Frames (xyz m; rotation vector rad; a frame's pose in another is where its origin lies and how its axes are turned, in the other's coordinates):
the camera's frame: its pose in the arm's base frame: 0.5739 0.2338 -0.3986 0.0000 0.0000 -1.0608
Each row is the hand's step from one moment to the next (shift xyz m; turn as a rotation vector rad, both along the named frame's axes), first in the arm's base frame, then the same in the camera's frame.
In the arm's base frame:
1: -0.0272 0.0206 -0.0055 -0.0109 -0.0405 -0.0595
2: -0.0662 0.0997 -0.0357 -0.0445 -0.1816 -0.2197
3: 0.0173 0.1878 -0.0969 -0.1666 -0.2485 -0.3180
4: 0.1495 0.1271 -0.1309 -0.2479 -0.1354 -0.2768
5: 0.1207 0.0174 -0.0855 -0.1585 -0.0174 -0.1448
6: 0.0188 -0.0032 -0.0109 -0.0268 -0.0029 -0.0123
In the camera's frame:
1: -0.0313 -0.0137 -0.0055 0.0300 -0.0293 -0.0595
2: -0.1193 -0.0091 -0.0357 0.1368 -0.1275 -0.2197
3: -0.1555 0.1068 -0.0969 0.1355 -0.2667 -0.3180
4: -0.0379 0.1925 -0.1309 -0.0028 -0.2825 -0.2768
5: 0.0437 0.1138 -0.0855 -0.0622 -0.1468 -0.1448
6: 0.0120 0.0148 -0.0109 -0.0106 -0.0248 -0.0123

